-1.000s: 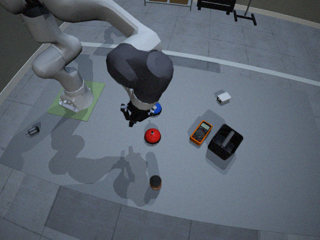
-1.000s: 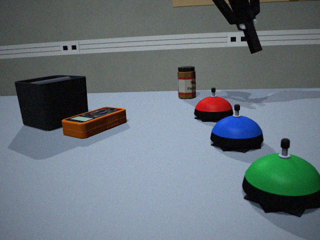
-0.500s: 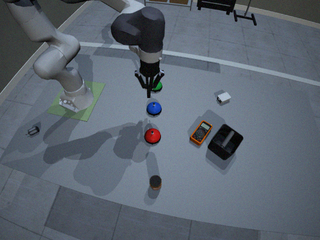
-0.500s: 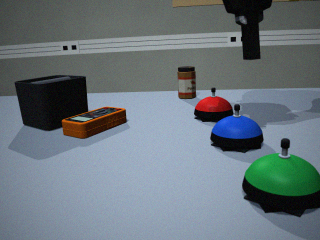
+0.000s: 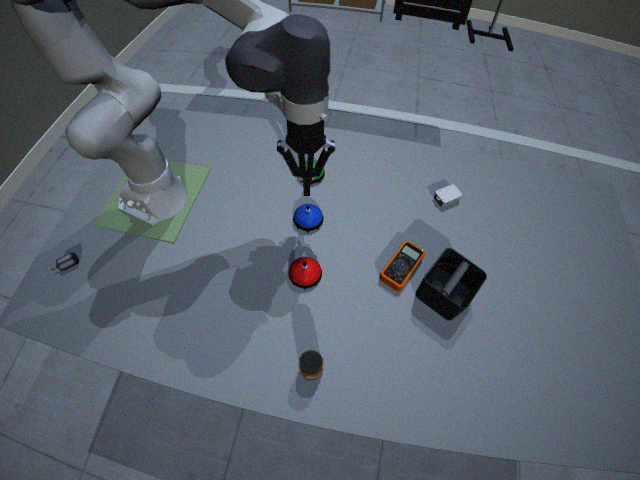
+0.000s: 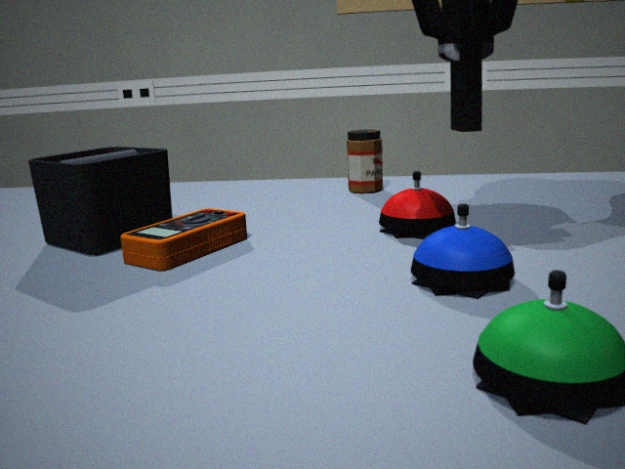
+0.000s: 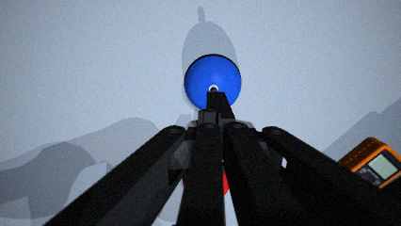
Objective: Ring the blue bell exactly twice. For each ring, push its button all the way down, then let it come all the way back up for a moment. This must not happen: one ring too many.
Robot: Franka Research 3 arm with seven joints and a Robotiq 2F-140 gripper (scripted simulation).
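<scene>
Now: hand 120 mm above the blue bell. Round my hand: white box: 380 mm ahead, 180 mm to the left, 140 mm below; then jar: 110 mm ahead, 390 mm to the right, 120 mm below; then black bin: 390 mm ahead, 130 mm to the right, 110 mm below.
</scene>
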